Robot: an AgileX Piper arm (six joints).
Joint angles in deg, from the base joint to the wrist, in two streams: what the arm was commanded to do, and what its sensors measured. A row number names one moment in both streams.
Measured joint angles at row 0:
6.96, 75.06, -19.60, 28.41, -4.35, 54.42
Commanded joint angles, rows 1 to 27:
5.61, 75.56, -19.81, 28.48, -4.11, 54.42
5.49, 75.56, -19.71, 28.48, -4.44, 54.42
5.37, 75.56, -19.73, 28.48, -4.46, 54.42
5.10, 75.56, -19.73, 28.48, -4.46, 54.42
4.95, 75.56, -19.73, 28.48, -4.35, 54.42
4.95, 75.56, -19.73, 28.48, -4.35, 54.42
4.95, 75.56, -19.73, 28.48, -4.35, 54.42
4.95, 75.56, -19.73, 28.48, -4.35, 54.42
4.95, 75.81, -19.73, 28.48, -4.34, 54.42
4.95, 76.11, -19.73, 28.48, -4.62, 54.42
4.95, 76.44, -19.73, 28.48, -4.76, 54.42
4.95, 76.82, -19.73, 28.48, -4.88, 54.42
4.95, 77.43, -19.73, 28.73, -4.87, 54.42
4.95, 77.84, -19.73, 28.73, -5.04, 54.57
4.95, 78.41, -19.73, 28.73, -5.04, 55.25
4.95, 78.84, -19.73, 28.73, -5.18, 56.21
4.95, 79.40, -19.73, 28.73, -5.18, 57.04
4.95, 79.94, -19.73, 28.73, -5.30, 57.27
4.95, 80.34, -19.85, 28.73, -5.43, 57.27
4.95, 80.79, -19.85, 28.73, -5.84, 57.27
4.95, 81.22, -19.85, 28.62, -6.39, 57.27
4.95, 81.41, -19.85, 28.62, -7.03, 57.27
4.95, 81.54, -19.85, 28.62, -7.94, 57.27
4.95, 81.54, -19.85, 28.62, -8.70, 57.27
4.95, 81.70, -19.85, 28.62, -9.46, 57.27
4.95, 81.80, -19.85, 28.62, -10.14, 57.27
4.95, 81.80, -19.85, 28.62, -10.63, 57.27
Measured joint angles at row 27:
5.66, 81.40, -19.60, 28.67, -7.66, 57.06
